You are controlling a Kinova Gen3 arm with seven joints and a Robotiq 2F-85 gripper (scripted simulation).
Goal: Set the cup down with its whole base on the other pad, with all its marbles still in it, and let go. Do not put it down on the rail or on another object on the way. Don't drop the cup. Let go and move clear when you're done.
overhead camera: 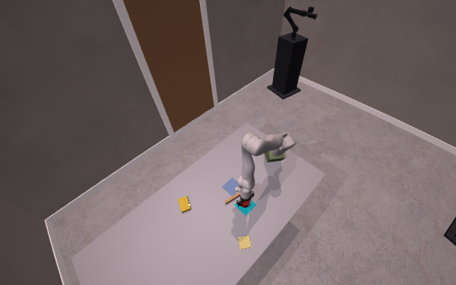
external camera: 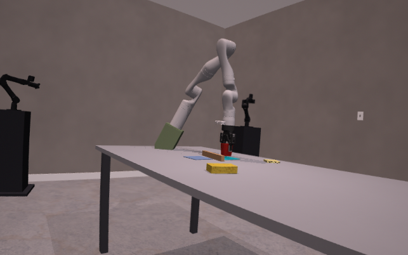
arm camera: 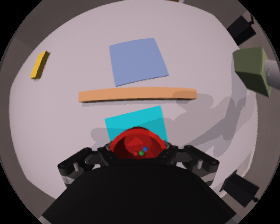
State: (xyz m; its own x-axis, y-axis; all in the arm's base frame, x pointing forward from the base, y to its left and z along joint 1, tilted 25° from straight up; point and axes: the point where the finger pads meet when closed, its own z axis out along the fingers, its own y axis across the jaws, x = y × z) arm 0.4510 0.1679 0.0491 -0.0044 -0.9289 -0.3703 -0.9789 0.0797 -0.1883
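Right now my hand is 90 mm to the left of the wooden rail and 50 mm above it. Also, from my hand: yellow sponge 390 mm ahead, 250 mm to the right, 40 mm below; red cup 20 mm below.
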